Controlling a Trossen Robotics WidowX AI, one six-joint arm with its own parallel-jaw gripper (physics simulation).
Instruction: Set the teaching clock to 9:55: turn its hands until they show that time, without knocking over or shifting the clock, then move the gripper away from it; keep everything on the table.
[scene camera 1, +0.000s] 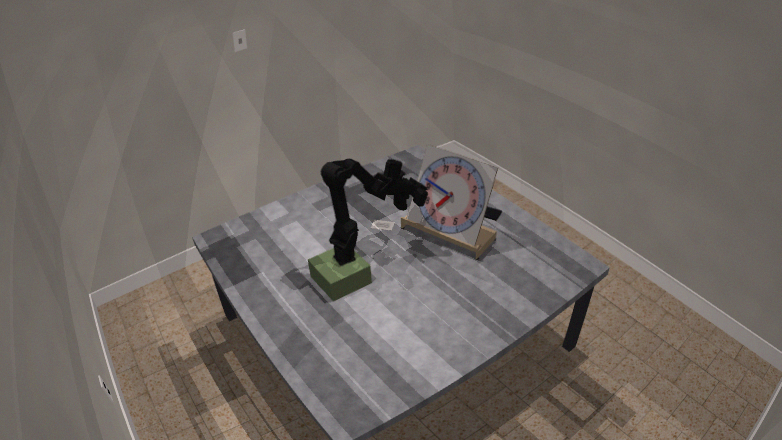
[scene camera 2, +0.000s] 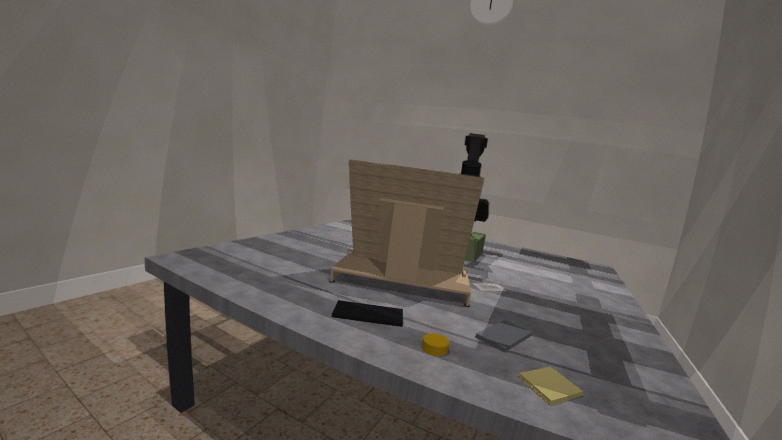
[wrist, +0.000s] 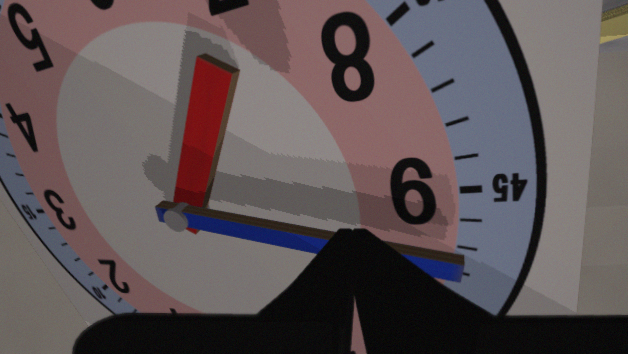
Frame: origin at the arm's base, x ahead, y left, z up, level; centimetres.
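Seen in the pictures: gripper, fingertip midpoint: (scene camera 1: 426, 188) (scene camera 2: 445, 219) (wrist: 351, 242); arm's base at its link origin: (scene camera 1: 344, 258).
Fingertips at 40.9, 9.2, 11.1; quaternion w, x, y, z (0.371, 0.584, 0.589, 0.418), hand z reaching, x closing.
Observation:
Pixels of each thing's middle, then the offset from my fingertips to it, as dx, dy, dz. "*": a spot on its surface instead.
- teaching clock at the middle of its body: (wrist: 188, 208) (scene camera 2: 410, 220) (scene camera 1: 450, 194) +6.4, -7.2, -1.2
- blue minute hand at the middle of its body: (wrist: 292, 236) (scene camera 1: 438, 187) +4.3, -2.1, +0.2
- red hour hand at the middle of its body: (wrist: 200, 156) (scene camera 1: 444, 199) +4.6, -6.0, -3.5
- pale card at the middle of its body: (scene camera 2: 489, 287) (scene camera 1: 382, 225) -14.0, +12.1, -19.8
- black slab at the middle of its body: (scene camera 2: 368, 313) (scene camera 1: 483, 211) +27.9, -2.7, -19.4
- orange disc at the middle of its body: (scene camera 2: 435, 344) +30.1, +14.6, -18.9
- grey square at a spot on its surface: (scene camera 2: 503, 335) * +16.6, +24.3, -18.8
- yellow pad at the middle of its body: (wrist: 622, 23) (scene camera 2: 550, 384) +27.9, +35.7, -19.3
The teaching clock (scene camera 1: 460, 203) (wrist: 270, 120) stands upright on its wooden base; its back (scene camera 2: 415, 186) shows in scene camera 2. The blue minute hand (scene camera 1: 438, 186) (wrist: 260, 235) points between 9 and 10, its tip near the third tick past 45 in the wrist view. The red hour hand (scene camera 1: 443, 200) (wrist: 205, 120) points close to the 7. My gripper (scene camera 1: 423, 195) (wrist: 351, 242) is shut and empty, at the 9 side of the dial. Its fingertips overlap the middle of the blue hand in the wrist view; I cannot tell whether they touch it. The board hides the fingertips in scene camera 2.
The arm stands on a green block (scene camera 1: 340, 276) (scene camera 2: 474, 247). A pale card (scene camera 1: 382, 224) (scene camera 2: 488, 286) lies near the clock's base. Behind the clock lie a black slab (scene camera 2: 367, 313) (scene camera 1: 493, 213), an orange disc (scene camera 2: 435, 344), a grey square (scene camera 2: 503, 335) and a yellow pad (scene camera 2: 551, 385).

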